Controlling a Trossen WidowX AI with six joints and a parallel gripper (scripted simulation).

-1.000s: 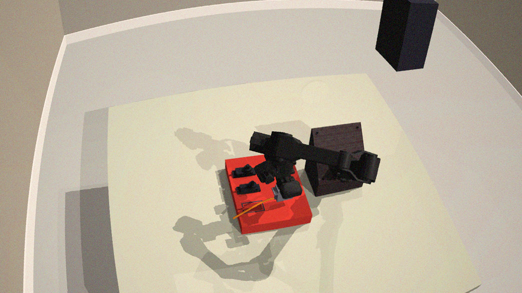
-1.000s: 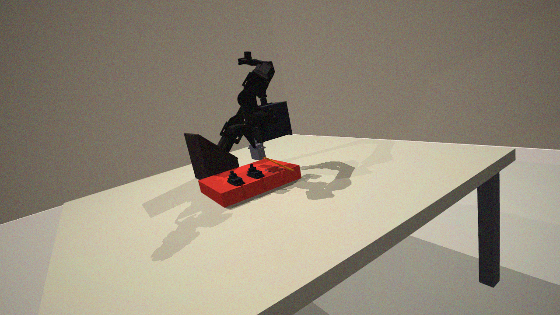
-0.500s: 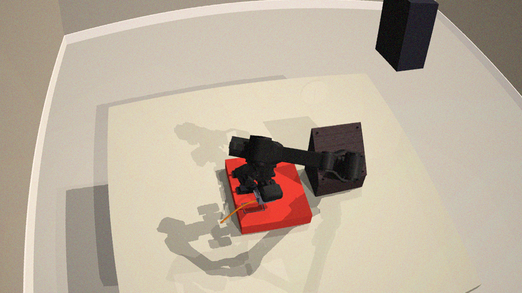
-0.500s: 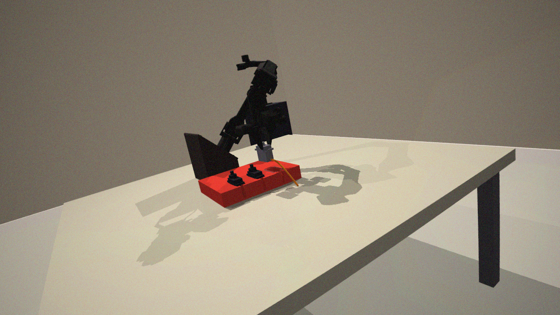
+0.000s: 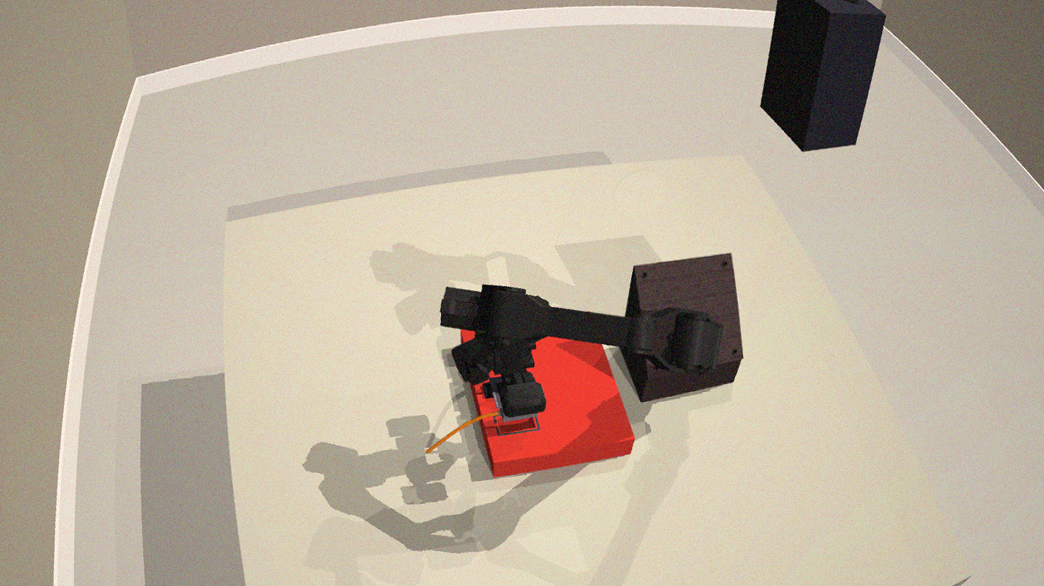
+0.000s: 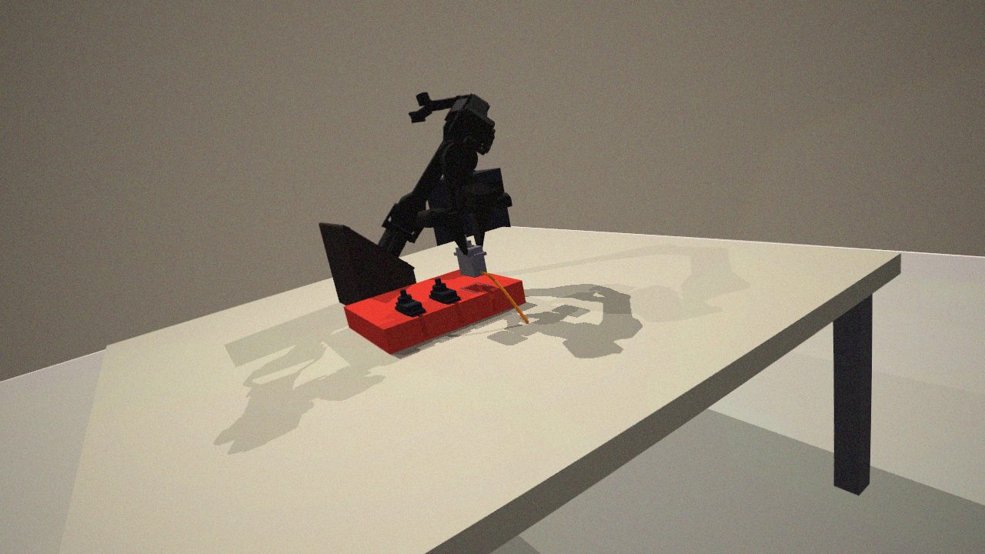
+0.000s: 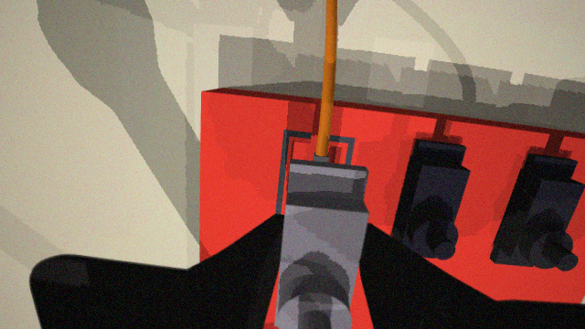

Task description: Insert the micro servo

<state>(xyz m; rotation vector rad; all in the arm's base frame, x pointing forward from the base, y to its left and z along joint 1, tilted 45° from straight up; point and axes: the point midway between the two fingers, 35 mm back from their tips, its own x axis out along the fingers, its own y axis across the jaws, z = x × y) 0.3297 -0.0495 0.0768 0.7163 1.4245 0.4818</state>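
Now: gripper tip 130 mm past the red deck, 60 mm to the left of it and 100 mm above it.
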